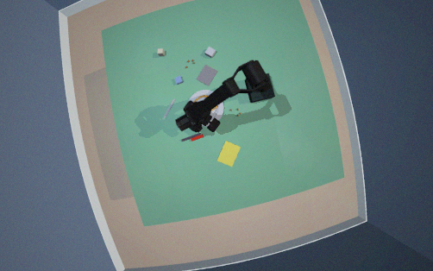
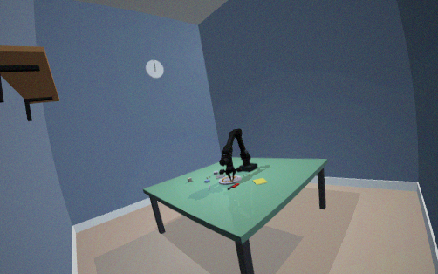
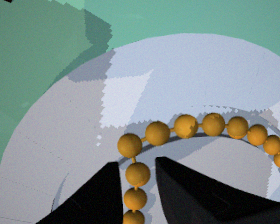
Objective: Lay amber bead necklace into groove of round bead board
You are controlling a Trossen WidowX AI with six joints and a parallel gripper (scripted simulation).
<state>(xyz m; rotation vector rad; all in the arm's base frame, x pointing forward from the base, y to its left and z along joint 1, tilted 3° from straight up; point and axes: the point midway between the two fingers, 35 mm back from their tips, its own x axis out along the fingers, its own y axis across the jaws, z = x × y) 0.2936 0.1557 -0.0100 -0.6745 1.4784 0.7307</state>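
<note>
The round grey bead board lies 5 cm to the right of my gripper tip, 1 cm below it and 1 cm behind it. From my gripper tip the other things lie so: yellow pad: 20 cm to the left, 13 cm behind, 1 cm below; then grey rod: 19 cm ahead, 6 cm to the right, 1 cm below; then red-handled tool: 10 cm to the left, 6 cm ahead, 1 cm below.
</note>
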